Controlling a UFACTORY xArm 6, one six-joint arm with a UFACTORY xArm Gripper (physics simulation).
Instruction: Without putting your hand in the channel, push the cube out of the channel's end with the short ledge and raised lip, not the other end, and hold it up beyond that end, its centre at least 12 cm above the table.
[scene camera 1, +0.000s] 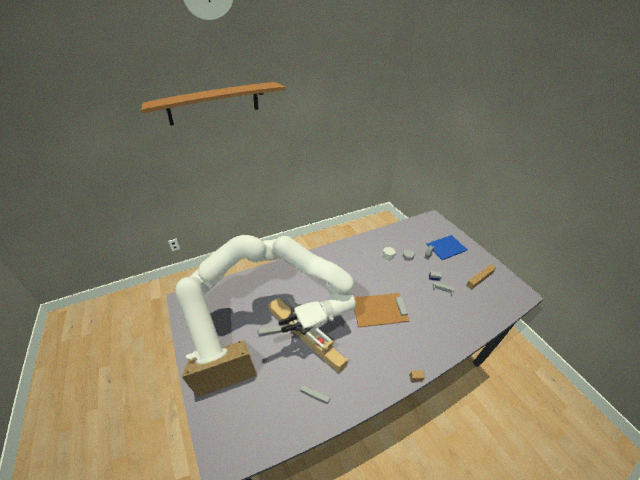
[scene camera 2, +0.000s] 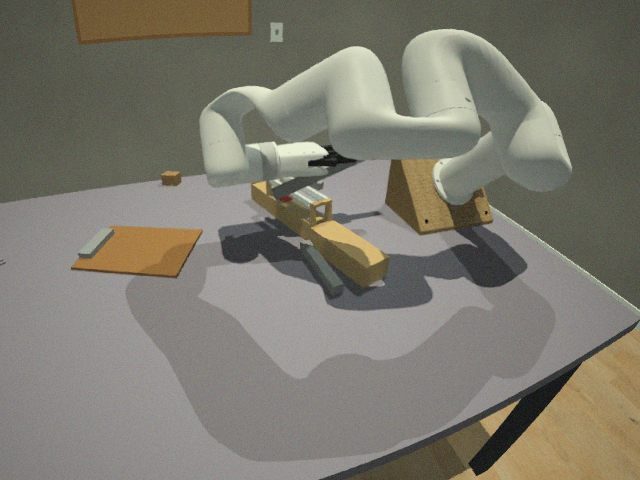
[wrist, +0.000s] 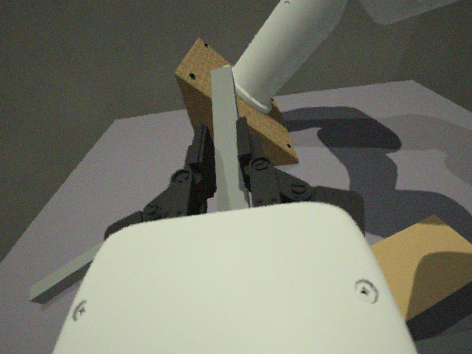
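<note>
The red cube (scene camera 1: 321, 340) (scene camera 2: 285, 198) is partly visible inside the wooden channel (scene camera 1: 336, 360) (scene camera 2: 351, 253) (wrist: 425, 260), under pale rails near its far end in scene camera 2. My gripper (scene camera 1: 285, 325) (scene camera 2: 338, 156) (wrist: 226, 138) is above the channel, shut on a long grey bar (scene camera 1: 268, 331) (scene camera 2: 302, 184) (wrist: 225, 110). The bar is tilted; its lower end overlaps the channel beside the cube in scene camera 2. Whether it touches either is unclear. The short ledge and raised lip cannot be made out.
A dark grey bar (scene camera 2: 323, 271) lies beside the channel's thick end. Another grey bar (scene camera 1: 314, 394) (wrist: 65, 280) lies on the table. An orange board (scene camera 1: 379, 311) (scene camera 2: 144, 248), a small wooden block (scene camera 1: 417, 375) (scene camera 2: 171, 178) and the arm's wooden base (scene camera 1: 222, 372) (scene camera 2: 439, 206) are nearby.
</note>
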